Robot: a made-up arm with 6 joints. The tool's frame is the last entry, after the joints. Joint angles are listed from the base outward. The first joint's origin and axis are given. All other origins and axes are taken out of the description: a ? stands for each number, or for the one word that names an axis. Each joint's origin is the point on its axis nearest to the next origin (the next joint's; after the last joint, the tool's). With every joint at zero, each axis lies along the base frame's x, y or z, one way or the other. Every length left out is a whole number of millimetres.
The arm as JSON. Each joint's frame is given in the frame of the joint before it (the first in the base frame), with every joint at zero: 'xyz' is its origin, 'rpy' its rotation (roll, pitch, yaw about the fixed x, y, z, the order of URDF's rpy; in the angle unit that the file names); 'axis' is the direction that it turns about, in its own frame. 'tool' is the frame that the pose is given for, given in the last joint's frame.
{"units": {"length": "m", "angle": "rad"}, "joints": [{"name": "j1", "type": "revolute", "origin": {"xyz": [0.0, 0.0, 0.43], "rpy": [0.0, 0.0, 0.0]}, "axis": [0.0, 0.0, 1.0]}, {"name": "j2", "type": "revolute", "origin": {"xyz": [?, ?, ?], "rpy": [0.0, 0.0, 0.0]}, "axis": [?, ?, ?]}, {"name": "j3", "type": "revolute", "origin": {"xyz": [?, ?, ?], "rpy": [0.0, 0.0, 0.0]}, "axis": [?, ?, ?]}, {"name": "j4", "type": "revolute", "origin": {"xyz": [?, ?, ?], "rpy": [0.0, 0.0, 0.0]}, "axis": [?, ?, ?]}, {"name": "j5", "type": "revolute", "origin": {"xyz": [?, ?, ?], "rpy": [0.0, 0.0, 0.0]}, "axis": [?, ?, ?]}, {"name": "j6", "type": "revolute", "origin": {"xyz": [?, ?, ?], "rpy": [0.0, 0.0, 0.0]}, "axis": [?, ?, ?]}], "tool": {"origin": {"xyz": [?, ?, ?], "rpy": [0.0, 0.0, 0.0]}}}
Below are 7 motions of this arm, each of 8 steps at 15 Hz.
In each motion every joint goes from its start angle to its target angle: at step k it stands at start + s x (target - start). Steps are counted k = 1, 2, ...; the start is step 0. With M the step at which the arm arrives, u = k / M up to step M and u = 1 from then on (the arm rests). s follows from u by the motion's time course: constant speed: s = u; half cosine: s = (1 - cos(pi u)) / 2; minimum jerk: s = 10 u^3 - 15 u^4 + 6 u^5.
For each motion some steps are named. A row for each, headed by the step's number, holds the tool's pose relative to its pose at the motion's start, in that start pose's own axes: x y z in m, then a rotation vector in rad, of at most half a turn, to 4 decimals.
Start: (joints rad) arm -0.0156 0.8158 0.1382 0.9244 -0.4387 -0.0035
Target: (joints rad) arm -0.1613 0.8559 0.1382 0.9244 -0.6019 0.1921
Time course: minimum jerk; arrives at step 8
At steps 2, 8:
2: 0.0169 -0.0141 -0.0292 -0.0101 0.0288 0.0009
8: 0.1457 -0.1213 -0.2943 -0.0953 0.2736 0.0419

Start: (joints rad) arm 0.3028 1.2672 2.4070 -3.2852 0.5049 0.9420
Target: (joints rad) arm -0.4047 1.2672 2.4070 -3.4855 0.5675 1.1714
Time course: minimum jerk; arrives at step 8
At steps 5, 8:
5: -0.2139 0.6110 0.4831 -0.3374 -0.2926 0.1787
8: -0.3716 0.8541 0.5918 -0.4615 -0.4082 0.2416

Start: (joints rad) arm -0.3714 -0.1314 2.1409 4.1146 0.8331 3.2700
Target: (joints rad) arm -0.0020 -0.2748 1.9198 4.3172 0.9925 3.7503
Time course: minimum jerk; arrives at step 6
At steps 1, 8:
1: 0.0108 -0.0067 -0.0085 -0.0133 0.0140 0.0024
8: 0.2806 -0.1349 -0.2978 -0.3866 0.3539 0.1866

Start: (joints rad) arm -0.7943 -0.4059 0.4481 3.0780 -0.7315 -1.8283
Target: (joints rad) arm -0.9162 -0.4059 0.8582 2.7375 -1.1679 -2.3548
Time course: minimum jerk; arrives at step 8
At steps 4, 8:
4: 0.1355 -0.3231 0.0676 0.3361 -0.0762 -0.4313
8: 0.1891 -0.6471 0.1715 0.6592 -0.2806 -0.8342

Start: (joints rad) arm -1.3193 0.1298 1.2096 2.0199 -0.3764 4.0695
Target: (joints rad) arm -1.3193 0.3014 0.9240 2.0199 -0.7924 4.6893
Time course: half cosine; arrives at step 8
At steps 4, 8:
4: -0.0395 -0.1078 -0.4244 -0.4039 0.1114 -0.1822
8: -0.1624 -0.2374 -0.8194 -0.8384 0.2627 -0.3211

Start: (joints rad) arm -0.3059 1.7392 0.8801 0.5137 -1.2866 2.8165
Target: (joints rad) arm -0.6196 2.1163 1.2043 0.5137 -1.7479 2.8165
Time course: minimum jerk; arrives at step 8
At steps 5, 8:
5: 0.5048 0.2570 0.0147 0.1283 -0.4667 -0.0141
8: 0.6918 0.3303 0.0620 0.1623 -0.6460 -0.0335

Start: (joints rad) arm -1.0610 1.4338 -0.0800 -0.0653 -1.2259 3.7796
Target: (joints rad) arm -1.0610 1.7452 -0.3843 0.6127 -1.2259 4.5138
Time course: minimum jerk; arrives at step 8
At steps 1, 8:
1: 0.0159 0.0019 0.0013 -0.0149 -0.0142 0.0024
8: 0.8790 -0.0356 0.2798 -1.0715 -0.8337 -0.2194

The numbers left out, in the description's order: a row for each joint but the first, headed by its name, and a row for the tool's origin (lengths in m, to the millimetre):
j2: xyz 0.18 0.0 0.0, axis 0.0 1.0 0.0
j3: xyz 0.0 0.0 0.93, axis 0.0 -1.0 0.0
j4: xyz 1.51 0.0 0.21, axis -1.0 0.0 0.0
j5: xyz 0.0 0.0 0.0, axis 0.0 -1.0 0.0
j6: xyz 0.13 0.0 0.0, axis -1.0 0.0 0.0
tool: xyz 0.0 0.0 0.0

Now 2 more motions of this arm.
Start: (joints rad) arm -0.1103 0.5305 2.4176 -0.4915 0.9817 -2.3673
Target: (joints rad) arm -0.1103 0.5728 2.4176 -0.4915 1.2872 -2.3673
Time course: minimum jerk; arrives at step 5
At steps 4, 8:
4: -0.0776 0.0351 0.0221 -0.0170 0.1750 0.1825
8: -0.0827 0.0373 0.0234 -0.0181 0.1858 0.1936

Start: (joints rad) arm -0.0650 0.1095 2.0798 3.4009 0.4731 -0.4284
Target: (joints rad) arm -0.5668 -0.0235 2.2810 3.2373 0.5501 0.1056
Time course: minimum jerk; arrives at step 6
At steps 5, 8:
5: -0.3885 -0.5073 -0.2981 -0.8303 0.2768 -0.0962
8: -0.4057 -0.5307 -0.2992 -0.8613 0.2873 -0.1004

